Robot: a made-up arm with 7 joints.
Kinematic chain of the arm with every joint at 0, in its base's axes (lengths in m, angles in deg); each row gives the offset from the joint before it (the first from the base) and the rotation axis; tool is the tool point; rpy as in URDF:
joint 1: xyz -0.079 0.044 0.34 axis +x
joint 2: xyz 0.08 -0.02 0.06 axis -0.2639 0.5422 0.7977
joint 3: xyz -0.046 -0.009 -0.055 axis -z
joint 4: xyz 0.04 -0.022 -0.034 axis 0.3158 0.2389 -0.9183
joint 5: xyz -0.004 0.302 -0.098 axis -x
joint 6: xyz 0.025 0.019 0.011 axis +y
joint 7: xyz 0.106 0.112 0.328 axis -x
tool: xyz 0.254 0.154 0.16 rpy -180 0 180
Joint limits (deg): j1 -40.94..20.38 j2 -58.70..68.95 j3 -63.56..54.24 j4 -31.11..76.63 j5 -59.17..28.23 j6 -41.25..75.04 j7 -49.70..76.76
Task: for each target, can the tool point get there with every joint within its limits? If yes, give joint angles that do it. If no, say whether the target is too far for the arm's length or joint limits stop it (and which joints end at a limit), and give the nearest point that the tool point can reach.
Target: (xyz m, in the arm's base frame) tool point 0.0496 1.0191 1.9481
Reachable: no: too far | nearest point 0.0789 0.5324 1.0890 | short by 0.988 m
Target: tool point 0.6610 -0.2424 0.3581
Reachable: yes | joints 3.11 23.02 -1.76 67.94 -33.70 19.48 -7.72
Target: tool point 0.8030 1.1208 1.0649
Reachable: no: too far | nearest point 0.5032 0.6888 0.7741 | short by 0.601 m
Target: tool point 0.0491 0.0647 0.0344
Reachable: no: joint limits stop it (at a limit: joint 1, joint 2, joint 3, joint 5, joint 7) | nearest point 0.1585 0.1601 -0.0578 | short by 0.172 m
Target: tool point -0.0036 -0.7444 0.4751
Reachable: yes | joints -12.43 -19.31 43.27 59.63 -47.13 38.74 -6.78
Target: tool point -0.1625 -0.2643 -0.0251
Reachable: no: joint limits stop it (at a limit: joint 1, joint 2, joint 4, joint 5, joint 7) | nearest point -0.2162 -0.3213 -0.0232 | short by 0.078 m
